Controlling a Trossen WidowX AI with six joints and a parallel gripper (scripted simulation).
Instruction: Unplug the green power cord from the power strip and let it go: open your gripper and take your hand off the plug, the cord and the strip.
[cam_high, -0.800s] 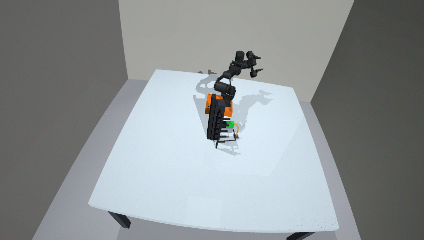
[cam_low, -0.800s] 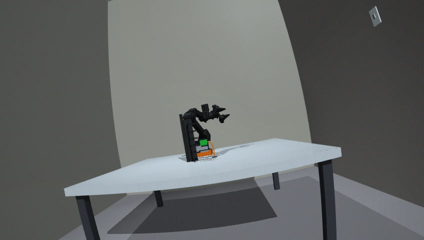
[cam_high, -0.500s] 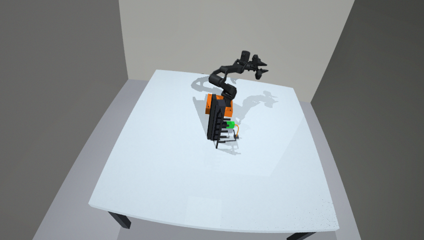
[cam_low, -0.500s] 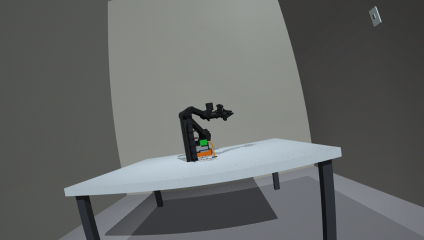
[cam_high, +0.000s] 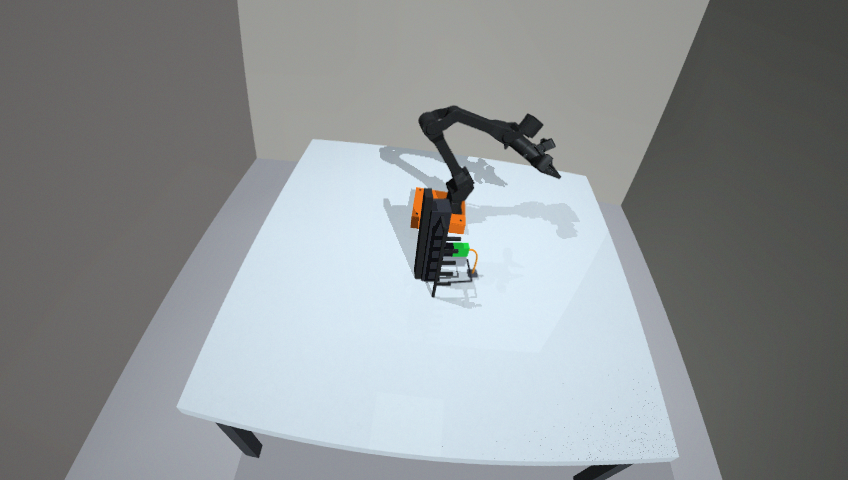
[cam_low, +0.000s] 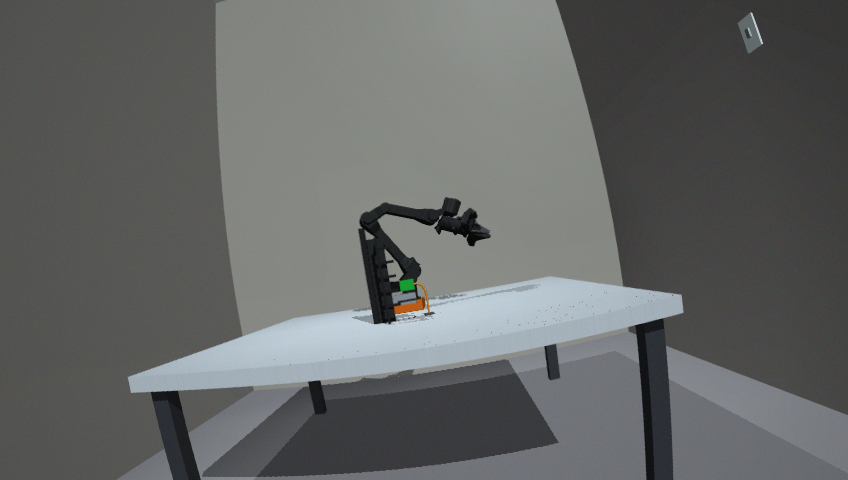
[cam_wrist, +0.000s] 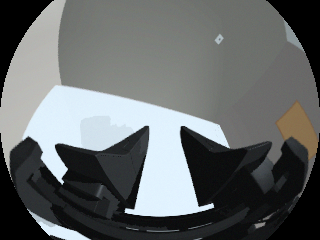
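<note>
Right now my gripper tip is 260 mm short of the green plug, 360 mm to the left of it and 120 mm above it.
</note>
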